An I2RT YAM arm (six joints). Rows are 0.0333 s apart.
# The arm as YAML. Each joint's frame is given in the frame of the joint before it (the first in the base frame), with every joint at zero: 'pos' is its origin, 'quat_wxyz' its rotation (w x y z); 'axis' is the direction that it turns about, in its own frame. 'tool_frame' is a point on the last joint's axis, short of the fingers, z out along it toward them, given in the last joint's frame.
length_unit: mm
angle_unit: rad
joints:
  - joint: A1
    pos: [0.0, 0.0, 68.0]
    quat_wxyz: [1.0, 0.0, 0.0, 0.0]
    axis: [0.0, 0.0, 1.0]
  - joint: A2
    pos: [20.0, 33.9, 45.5]
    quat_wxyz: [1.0, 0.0, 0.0, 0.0]
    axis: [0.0, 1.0, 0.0]
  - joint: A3
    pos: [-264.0, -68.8, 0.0]
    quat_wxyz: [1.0, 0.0, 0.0, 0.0]
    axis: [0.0, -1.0, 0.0]
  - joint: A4
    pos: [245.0, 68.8, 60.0]
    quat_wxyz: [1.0, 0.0, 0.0, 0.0]
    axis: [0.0, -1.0, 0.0]
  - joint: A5
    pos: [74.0, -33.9, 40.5]
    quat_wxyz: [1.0, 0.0, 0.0, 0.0]
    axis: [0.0, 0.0, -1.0]
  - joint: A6
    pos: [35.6, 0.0, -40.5]
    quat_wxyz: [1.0, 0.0, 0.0, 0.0]
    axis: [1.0, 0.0, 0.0]
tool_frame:
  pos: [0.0, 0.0, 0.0]
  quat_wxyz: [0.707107, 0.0, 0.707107, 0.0]
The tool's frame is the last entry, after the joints.
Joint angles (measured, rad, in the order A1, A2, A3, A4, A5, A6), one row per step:
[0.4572, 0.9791, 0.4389, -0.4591, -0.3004, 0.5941]
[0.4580, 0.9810, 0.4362, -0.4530, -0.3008, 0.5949]
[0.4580, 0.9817, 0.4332, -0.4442, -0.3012, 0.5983]
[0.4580, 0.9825, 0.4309, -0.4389, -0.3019, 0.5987]
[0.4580, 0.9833, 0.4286, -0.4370, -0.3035, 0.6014]
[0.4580, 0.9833, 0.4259, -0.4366, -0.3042, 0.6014]
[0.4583, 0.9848, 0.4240, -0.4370, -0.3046, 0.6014]
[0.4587, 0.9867, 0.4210, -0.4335, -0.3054, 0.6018]
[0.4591, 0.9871, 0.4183, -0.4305, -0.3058, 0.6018]
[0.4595, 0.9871, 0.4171, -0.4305, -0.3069, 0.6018]
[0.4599, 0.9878, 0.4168, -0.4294, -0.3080, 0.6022]
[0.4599, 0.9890, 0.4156, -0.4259, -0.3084, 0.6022]
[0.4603, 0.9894, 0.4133, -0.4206, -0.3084, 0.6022]
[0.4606, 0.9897, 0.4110, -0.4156, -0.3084, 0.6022]
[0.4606, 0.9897, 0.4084, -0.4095, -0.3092, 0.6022]
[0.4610, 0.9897, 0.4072, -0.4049, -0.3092, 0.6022]
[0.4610, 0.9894, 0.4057, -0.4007, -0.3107, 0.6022]
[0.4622, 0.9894, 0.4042, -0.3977, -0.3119, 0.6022]
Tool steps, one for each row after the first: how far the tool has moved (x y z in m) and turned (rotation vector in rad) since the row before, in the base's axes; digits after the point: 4 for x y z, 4 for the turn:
[0.0001, 0.0002, -0.0007, 0.0012, -0.0008, 0.0004]
[0.0003, 0.0002, -0.0005, 0.0037, -0.0027, -0.0025]
[0.0001, 0.0001, -0.0005, 0.0016, -0.0015, 0.0001]
[-0.0002, 0.0000, -0.0007, 0.0016, 0.0030, -0.0013]
[-0.0004, -0.0002, -0.0008, -0.0005, 0.0023, 0.0004]
[-0.0003, -0.0001, -0.0008, -0.0014, 0.0036, 0.0005]
[-0.0001, 0.0000, -0.0010, 0.0001, 0.0018, 0.0005]
[-0.0002, 0.0000, -0.0007, 0.0003, 0.0002, 0.0006]
[-0.0002, 0.0000, -0.0003, 0.0003, 0.0015, 0.0010]
[0.0000, 0.0001, -0.0001, 0.0010, 0.0005, 0.0007]
[0.0001, 0.0001, -0.0003, 0.0008, -0.0008, 0.0002]
[0.0001, 0.0001, -0.0004, 0.0012, -0.0023, 0.0004]
[0.0000, 0.0001, -0.0004, 0.0011, -0.0022, 0.0003]
[0.0001, 0.0001, -0.0004, 0.0022, -0.0028, 0.0004]
[0.0001, 0.0002, -0.0001, 0.0015, -0.0030, 0.0004]
[0.0001, 0.0001, -0.0001, 0.0025, -0.0021, 0.0008]
[-0.0001, 0.0002, -0.0003, 0.0016, -0.0009, 0.0019]

